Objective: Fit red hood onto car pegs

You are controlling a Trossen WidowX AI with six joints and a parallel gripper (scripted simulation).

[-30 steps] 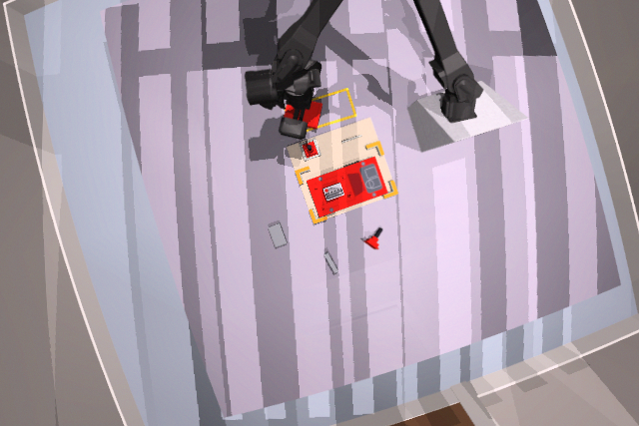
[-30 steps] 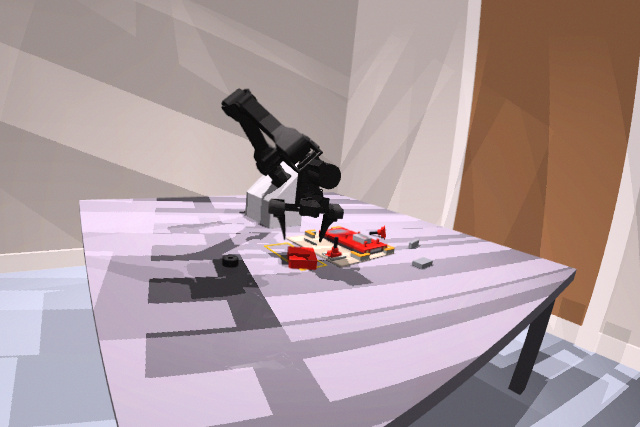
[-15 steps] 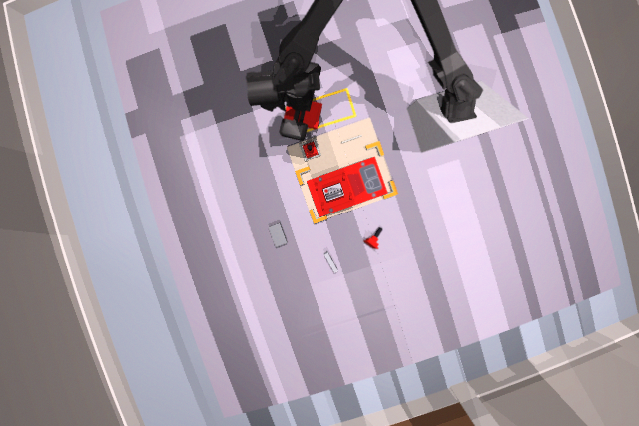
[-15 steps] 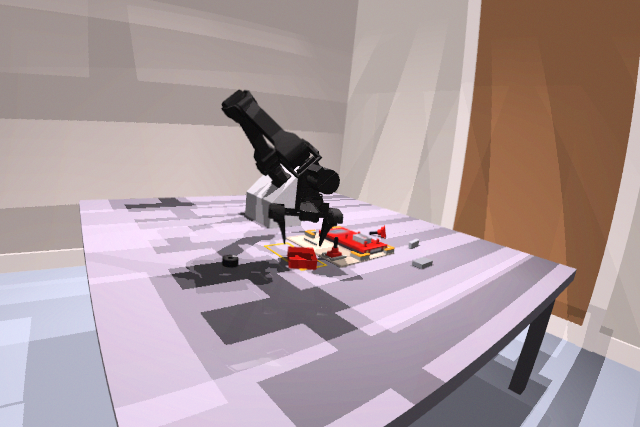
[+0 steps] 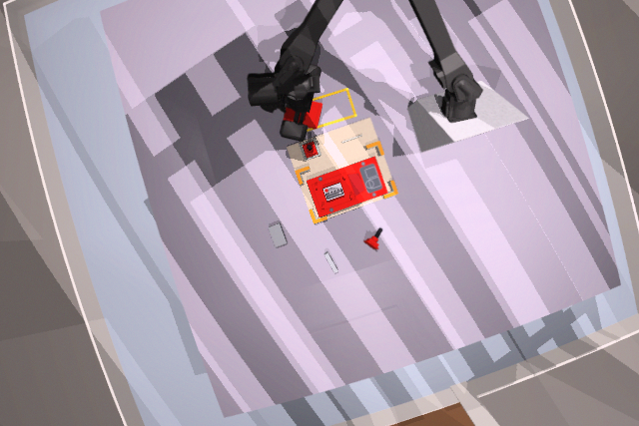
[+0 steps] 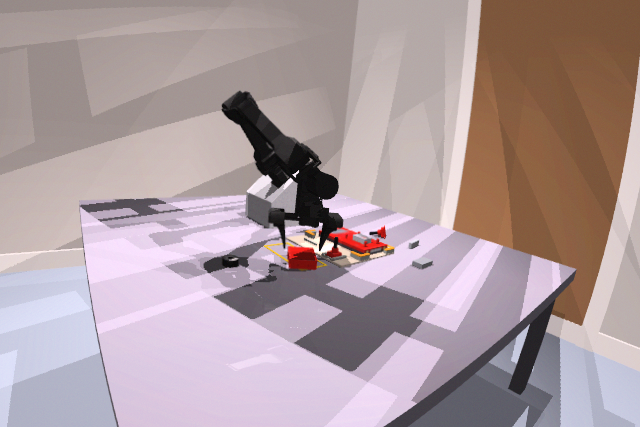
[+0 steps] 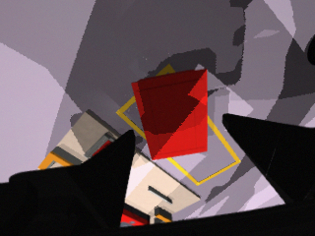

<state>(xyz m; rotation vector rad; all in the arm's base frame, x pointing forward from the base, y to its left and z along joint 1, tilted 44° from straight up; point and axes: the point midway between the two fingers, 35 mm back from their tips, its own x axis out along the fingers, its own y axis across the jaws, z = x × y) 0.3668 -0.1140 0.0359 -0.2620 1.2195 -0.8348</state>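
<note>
Right now the red hood is 20 mm below my gripper tip. From my gripper tip the other things lie so: grey engine block (240 mm to the left, 40 mm behind, 10 mm below); then black wheel (180 mm to the right, 30 mm below, 30 mm behind); then jig (190 mm to the left, 70 mm behind, 20 mm below).
</note>
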